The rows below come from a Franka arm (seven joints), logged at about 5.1 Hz.
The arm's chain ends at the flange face. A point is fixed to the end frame.
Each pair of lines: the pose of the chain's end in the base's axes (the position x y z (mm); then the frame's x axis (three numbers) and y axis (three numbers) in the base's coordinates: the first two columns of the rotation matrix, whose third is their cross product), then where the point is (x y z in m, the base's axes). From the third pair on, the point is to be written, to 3 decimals.
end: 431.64 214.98 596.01 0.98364 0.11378 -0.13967 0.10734 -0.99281 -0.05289
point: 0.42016 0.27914 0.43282
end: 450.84 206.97 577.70 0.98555 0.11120 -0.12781 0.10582 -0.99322 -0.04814
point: 0.44153 0.27059 0.41416
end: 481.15 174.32 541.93 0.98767 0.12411 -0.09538 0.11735 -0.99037 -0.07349
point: 0.476 0.243 0.380
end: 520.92 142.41 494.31 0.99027 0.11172 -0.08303 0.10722 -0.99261 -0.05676
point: 0.519 0.208 0.331
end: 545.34 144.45 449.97 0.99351 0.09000 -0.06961 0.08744 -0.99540 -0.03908
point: 0.547 0.208 0.286
